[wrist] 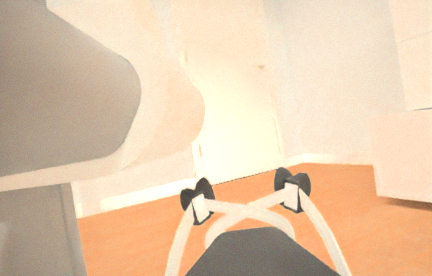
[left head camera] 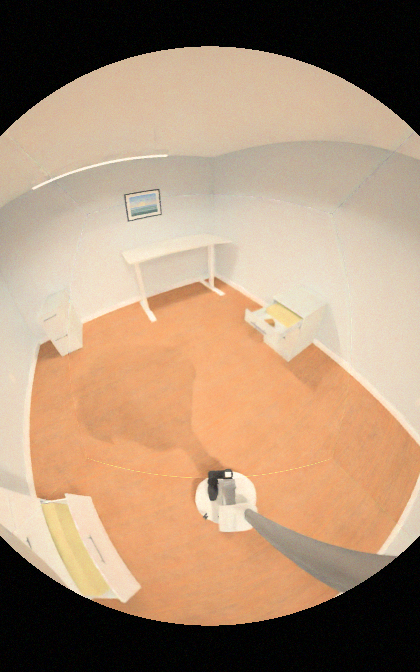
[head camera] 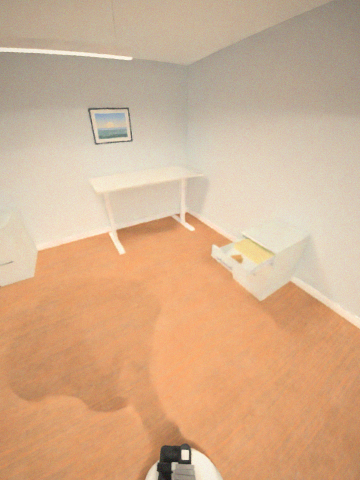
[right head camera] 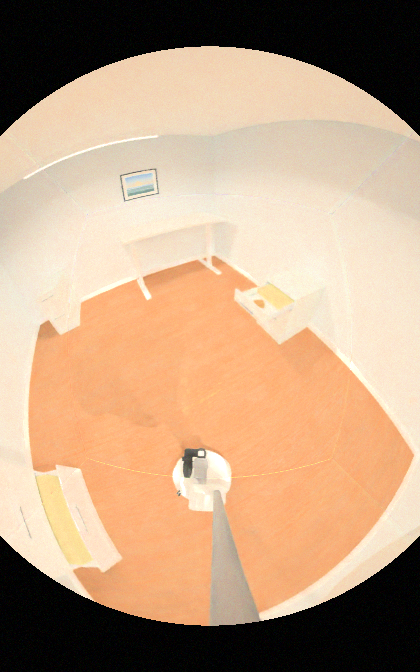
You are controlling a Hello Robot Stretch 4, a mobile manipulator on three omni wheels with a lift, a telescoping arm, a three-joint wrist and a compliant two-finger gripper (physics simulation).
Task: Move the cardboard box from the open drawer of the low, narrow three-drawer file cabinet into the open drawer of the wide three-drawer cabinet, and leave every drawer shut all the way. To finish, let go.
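Frame: origin at the robot's base, x right, y back, z down, level; centimetres.
Seen in the pictures: gripper, fingertip midpoint: [wrist: 243,187].
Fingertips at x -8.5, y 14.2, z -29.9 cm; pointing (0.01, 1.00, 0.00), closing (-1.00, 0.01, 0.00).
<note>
A point is followed by its place in that frame.
The low, narrow cabinet [head camera: 285,265] @[z -36.1, x 98.5, y -145.0 cm] [left head camera: 305,330] [right head camera: 301,316] stands at the right wall with its top drawer [head camera: 223,256] @[z -56.6, x 31.4, y -132.8 cm] [left head camera: 257,324] [right head camera: 245,303] open. A small brown cardboard box [head camera: 237,258] @[z -54.4, x 44.0, y -132.9 cm] [left head camera: 270,322] [right head camera: 259,303] lies in that drawer, near its front. The wide cabinet [left head camera: 25,525] [right head camera: 22,535] [wrist: 415,65] @[z -53.4, x -92.5, y 108.4 cm] is at the lower left of both side head views; its low drawer [left head camera: 100,550] [right head camera: 85,517] [wrist: 405,150] @[z -19.7, x -68.0, y 85.0 cm] is open, with a yellow inside and no box visible. My gripper [wrist: 243,187] @[z -29.9, x -8.5, y 14.2 cm] is open and empty, above the floor, away from both cabinets.
A white desk [head camera: 145,179] @[z -92.3, x -57.3, y -254.7 cm] [left head camera: 175,248] [right head camera: 175,227] stands at the back wall. Another white cabinet [head camera: 17,250] @[z -40.2, x -197.4, y -158.6 cm] [left head camera: 70,332] [right head camera: 67,310] stands at the back left. A pale door [wrist: 235,115] @[z -49.6, x -7.9, y 201.0 cm] shows in the wrist view. My grey mast [left head camera: 310,555] [right head camera: 227,565] rises beside my base.
</note>
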